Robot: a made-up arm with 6 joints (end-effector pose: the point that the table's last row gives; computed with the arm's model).
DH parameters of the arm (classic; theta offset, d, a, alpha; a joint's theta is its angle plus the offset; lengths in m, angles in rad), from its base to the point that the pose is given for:
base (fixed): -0.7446 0 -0.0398 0
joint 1: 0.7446 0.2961 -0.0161 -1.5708
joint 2: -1.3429 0 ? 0
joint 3: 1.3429 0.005 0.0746 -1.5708
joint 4: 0 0.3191 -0.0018 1.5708
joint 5: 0 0.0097 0.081 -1.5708
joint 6: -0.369 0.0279 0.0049 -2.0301
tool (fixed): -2.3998 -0.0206 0 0
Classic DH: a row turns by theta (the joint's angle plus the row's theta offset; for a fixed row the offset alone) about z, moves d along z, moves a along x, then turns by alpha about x.
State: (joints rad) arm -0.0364 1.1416 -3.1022 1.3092 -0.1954 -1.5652
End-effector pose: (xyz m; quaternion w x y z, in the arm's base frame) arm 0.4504 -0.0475 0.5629 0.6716 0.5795 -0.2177 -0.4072
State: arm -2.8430 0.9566 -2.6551 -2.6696 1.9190 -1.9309
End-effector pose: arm -0.5498 -0.1097 0.5518 0.5690 -0.0328 -0.8168 -0.0888
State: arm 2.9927 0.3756 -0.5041 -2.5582 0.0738 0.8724
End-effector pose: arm -0.1767 0.0141 0.1178 0.2491 -0.3571 -0.2973 0.8497
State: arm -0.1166 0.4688 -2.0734 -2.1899 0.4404 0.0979
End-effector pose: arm 0.4841 0.0005 0.4989 0.6969 -0.3397 -0.3949 -0.4930
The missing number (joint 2, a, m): 0.2227
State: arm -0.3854 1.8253 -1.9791 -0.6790 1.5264 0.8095
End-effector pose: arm 0.2278 -0.0750 -0.2113 0.0772 0.3602 -0.3278 0.8700
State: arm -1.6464 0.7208 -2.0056 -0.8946 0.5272 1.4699
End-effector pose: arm -0.0084 -0.5557 0.4135 0.2853 -0.5127 0.3391 0.7354
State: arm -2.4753 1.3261 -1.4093 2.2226 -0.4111 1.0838
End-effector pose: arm -0.2896 -0.0654 -0.0110 0.5864 0.0592 0.6445 -0.4871
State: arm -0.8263 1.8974 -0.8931 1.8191 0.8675 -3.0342
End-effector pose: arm -0.1321 0.1174 -0.0891 0.3842 0.4048 0.7392 -0.3770
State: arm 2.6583 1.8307 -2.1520 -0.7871 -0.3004 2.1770
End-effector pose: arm -0.4397 0.1542 -0.0709 0.6347 -0.2928 0.6831 -0.2116
